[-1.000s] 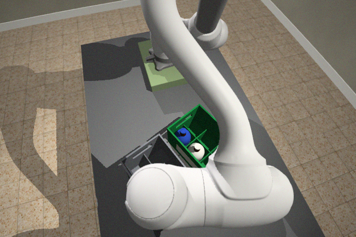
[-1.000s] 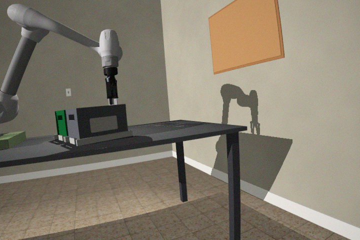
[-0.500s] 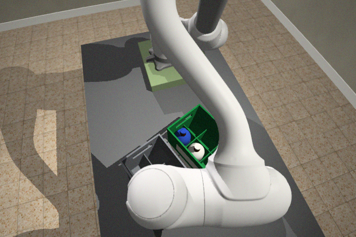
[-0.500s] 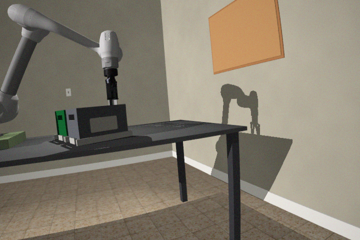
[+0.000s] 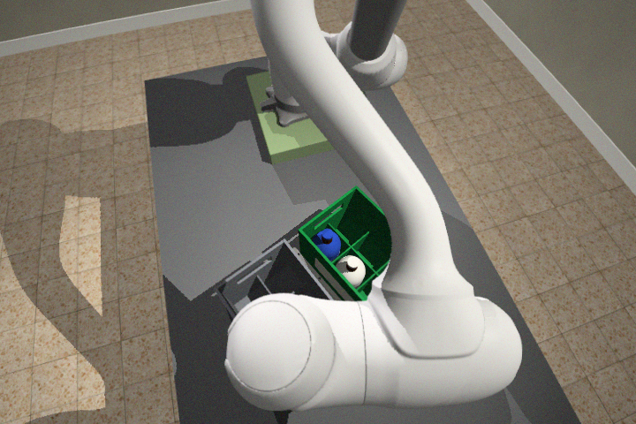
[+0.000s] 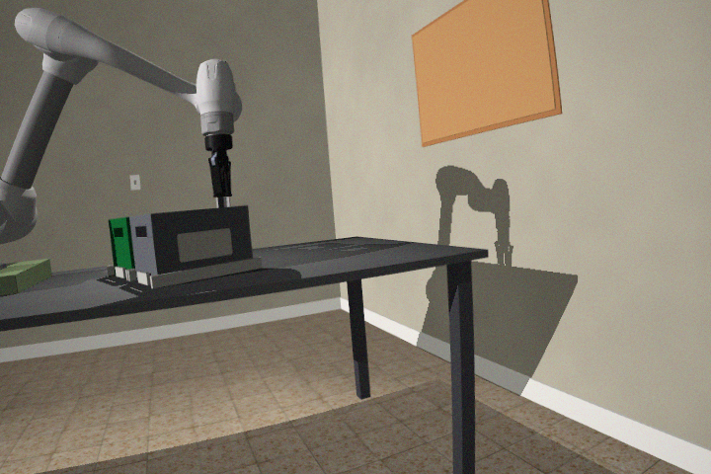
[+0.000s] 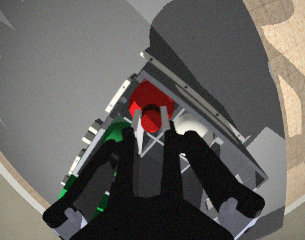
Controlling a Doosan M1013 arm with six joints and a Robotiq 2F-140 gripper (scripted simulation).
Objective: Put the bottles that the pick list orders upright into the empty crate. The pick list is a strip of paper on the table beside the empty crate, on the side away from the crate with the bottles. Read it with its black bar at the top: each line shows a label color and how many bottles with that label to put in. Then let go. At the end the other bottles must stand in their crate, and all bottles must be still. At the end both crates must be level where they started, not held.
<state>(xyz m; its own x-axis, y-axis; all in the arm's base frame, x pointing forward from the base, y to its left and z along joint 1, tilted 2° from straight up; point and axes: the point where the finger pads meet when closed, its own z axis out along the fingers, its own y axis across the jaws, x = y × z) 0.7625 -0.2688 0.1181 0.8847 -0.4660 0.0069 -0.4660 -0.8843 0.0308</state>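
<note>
Right now the red bottle is 8 cm below my hand. From my hand the other things lie so: blue bottle: 24 cm behind, 16 cm to the left, 8 cm below; then green bottle: 9 cm to the left, 8 cm below, 3 cm behind; then grey crate: 10 cm behind, 9 cm below, 2 cm to the left.
</note>
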